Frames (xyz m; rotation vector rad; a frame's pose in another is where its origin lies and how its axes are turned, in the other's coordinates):
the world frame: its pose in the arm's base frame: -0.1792 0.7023 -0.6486 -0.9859 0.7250 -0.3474
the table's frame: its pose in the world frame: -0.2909 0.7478 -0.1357 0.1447 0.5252 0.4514
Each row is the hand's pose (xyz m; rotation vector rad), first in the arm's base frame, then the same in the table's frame.
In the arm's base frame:
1: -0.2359 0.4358 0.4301 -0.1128 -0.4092 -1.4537
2: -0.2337 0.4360 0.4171 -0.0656 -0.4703 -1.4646
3: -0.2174 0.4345 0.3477 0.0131 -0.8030 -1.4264
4: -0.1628 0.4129 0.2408 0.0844 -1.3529 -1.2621
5: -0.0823 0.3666 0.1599 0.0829 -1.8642 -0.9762
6: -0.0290 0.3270 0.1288 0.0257 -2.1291 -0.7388
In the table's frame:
1: -0.9675 -1.5243 0.2819 1.3889 -1.0085 -1.1549
2: -0.9561 -1.5176 0.2827 1.4510 -1.0485 -1.1614
3: -0.8932 -1.4849 0.2903 1.5855 -1.3398 -1.2333
4: -0.7805 -1.4550 0.3261 1.6925 -1.8926 -1.3283
5: -0.6721 -1.4632 0.3839 -1.4754 2.2934 1.2525
6: -0.6149 -1.4879 0.4225 -1.1328 2.3054 1.0810

